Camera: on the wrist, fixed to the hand. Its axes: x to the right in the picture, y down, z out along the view.
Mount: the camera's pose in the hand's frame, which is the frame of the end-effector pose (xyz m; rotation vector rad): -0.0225 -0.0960 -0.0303 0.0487 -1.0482 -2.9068
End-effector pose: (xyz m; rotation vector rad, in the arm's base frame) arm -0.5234 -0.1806 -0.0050 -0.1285 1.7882 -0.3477
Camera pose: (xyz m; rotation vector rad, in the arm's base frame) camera -0.5565 -0.2605 0.0512 -2.2321 -0.7006 -1.6547
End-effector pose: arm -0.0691 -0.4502 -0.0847 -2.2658 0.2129 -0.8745
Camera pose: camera -0.1143 -0.3864 -0.0174 0.5620 2.5391 0.1028
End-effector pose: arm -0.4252 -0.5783 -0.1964 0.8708 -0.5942 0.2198
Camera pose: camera -0.3917 -0.6146 -0.2870 1.0116 0.2896 -2.9221
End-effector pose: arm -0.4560 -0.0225 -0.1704 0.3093 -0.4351 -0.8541
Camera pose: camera -0.5172 -0.0619 -0.2435 -0.1863 0.4216 2.1927
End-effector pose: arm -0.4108 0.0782 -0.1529 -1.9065 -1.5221 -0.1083
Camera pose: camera -0.4927 0.0504 -0.0967 -1.4487 2.2751 0.1811
